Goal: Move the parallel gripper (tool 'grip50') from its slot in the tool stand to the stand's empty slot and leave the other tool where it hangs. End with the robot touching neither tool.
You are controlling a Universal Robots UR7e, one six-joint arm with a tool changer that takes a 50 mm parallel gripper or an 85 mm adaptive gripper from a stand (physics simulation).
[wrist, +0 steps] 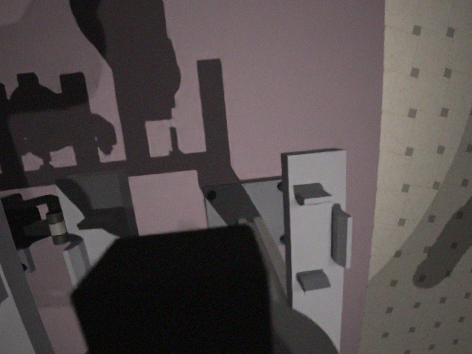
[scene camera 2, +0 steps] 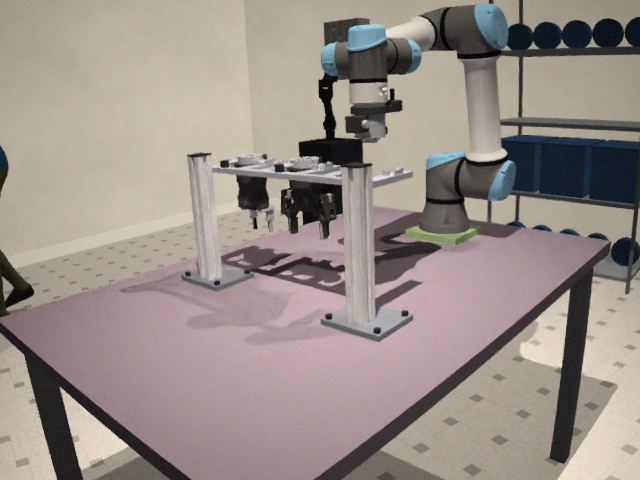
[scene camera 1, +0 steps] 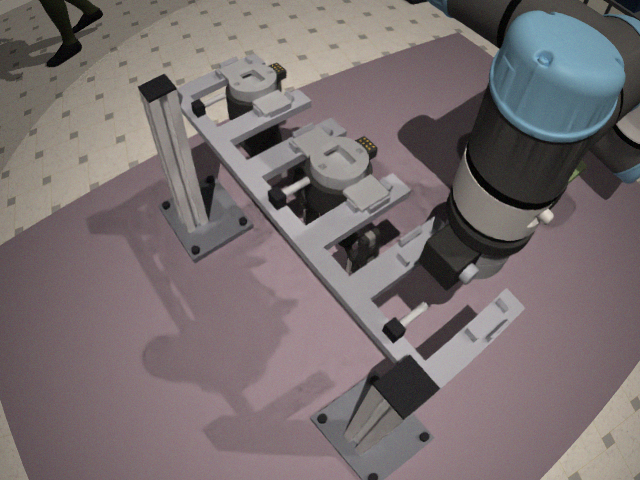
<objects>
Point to a tool stand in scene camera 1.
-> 373, 423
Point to a parallel gripper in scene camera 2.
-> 252, 195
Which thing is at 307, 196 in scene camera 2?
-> An adaptive gripper.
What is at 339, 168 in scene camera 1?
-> An adaptive gripper.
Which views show the parallel gripper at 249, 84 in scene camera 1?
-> Scene camera 2 and scene camera 1 only.
</objects>
